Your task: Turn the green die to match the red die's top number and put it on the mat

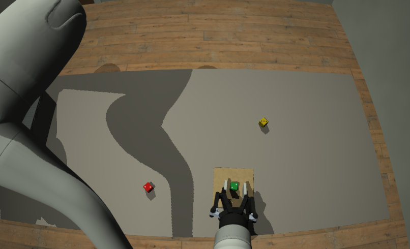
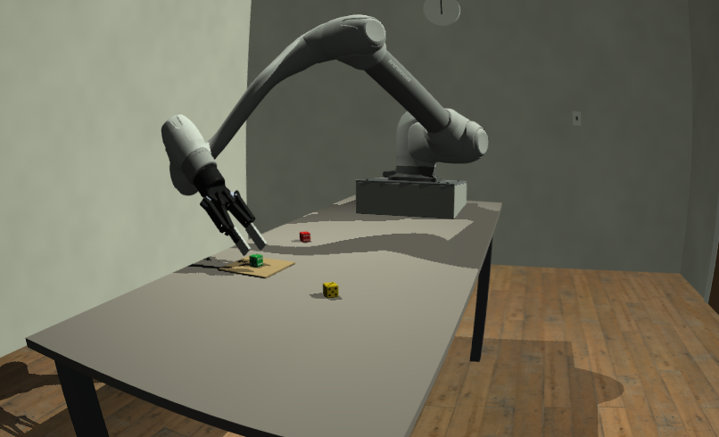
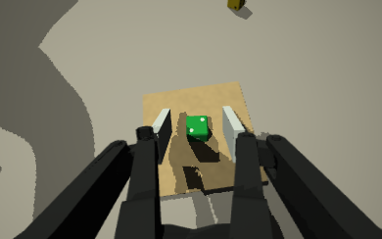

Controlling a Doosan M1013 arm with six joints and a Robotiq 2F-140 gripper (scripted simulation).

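Now: hand 50 mm above the green die and 20 mm to the right of it. Also, from my hand: tan mat: 60 mm below, 20 mm to the left; red die: 290 mm behind, 50 mm below, 20 mm to the left; yellow die: 260 mm to the left, 130 mm ahead, 50 mm below.
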